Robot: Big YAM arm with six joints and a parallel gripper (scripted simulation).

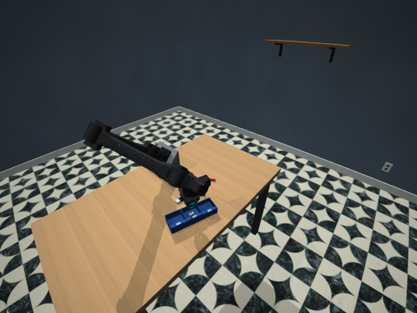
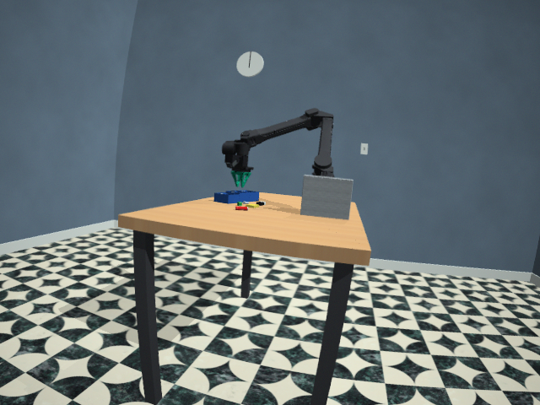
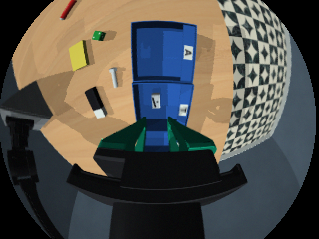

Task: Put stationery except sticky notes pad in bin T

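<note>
Right now the blue bin is 5 cm below my hand and 1 cm ahead of it. The rest, counted from my hand: small green item 15 cm to the left, 7 cm below, 5 cm behind; white object 6 cm below; black-and-white marker-like item 12 cm behind, 7 cm below, 4 cm to the left.
</note>
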